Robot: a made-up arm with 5 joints.
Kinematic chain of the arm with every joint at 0, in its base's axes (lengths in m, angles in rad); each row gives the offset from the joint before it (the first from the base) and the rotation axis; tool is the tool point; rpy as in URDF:
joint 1: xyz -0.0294 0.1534 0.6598 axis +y
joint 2: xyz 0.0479 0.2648 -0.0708 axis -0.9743 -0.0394 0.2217
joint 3: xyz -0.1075 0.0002 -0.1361 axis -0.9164 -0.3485 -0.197
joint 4: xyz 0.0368 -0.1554 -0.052 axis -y
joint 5: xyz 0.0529 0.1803 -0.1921 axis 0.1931 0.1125 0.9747
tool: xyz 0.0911 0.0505 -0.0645 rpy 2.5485 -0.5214 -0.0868
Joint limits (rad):
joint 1: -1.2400..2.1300
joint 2: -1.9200..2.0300
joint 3: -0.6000..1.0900
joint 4: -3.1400..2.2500
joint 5: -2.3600..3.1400
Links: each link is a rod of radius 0.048 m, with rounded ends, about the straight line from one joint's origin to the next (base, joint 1, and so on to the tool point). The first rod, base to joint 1, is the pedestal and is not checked.
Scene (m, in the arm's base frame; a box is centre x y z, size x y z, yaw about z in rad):
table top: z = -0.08
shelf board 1: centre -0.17 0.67 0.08 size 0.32 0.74 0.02 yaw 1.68
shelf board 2: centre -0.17 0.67 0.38 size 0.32 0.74 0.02 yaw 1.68
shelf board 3: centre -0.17 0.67 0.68 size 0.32 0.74 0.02 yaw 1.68
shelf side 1: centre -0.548 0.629 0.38 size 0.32 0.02 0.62 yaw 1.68
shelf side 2: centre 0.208 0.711 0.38 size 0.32 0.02 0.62 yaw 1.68
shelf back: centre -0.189 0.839 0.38 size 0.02 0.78 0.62 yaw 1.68
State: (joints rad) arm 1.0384 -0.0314 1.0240 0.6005 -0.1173
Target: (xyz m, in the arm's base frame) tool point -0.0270 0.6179 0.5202
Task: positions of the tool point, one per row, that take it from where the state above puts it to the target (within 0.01 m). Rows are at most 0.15 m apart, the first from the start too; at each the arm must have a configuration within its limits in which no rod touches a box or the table.
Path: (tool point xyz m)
1: 0.0332 0.3442 0.3491
2: 0.1058 0.3899 0.4319
3: 0.1250 0.4332 0.5176
4: 0.0939 0.4905 0.5075
5: 0.0555 0.5412 0.5048
6: 0.0139 0.5839 0.5093
7: -0.0270 0.6179 0.5202

